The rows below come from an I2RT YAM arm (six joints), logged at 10 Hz.
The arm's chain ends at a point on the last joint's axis. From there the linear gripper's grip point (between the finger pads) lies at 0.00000 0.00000 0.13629 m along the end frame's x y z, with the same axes.
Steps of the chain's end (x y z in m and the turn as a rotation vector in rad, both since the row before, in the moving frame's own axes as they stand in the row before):
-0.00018 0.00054 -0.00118 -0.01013 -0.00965 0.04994
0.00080 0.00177 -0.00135 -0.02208 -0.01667 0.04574
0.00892 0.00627 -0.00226 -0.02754 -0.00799 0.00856
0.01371 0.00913 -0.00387 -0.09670 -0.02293 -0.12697
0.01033 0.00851 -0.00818 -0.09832 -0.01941 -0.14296
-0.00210 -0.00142 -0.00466 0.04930 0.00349 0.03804
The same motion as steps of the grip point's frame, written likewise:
-0.00153 0.00189 -0.00119 -0.01013 -0.00965 0.04994
-0.00154 0.00473 -0.00140 -0.02208 -0.01667 0.04574
0.00782 0.01002 -0.00232 -0.02754 -0.00799 0.00856
0.01143 0.02245 -0.00454 -0.09670 -0.02293 -0.12697
0.00865 0.02203 -0.00886 -0.09832 -0.01941 -0.14296
-0.00150 -0.00813 -0.00483 0.04930 0.00349 0.03804

